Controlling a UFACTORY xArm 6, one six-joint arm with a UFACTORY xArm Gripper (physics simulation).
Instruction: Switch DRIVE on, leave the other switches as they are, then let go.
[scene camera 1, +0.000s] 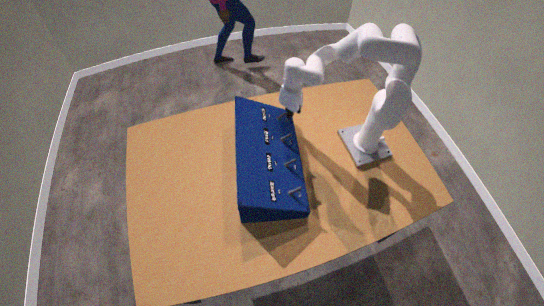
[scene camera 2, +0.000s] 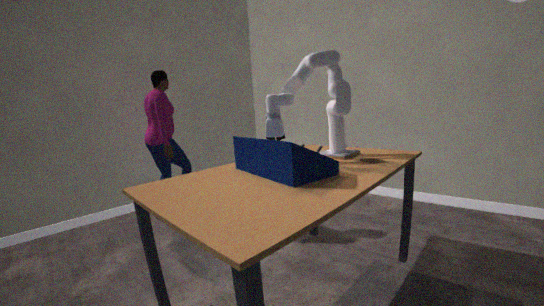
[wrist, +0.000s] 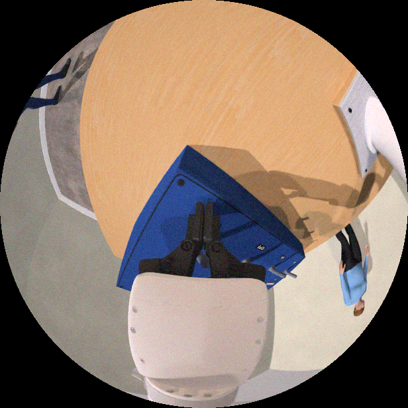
Labels:
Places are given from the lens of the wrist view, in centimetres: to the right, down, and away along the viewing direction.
my gripper (wrist: 204, 210): 0, 1, 14
blue sloped switch panel (wrist: 249, 231): 7, 4, 18

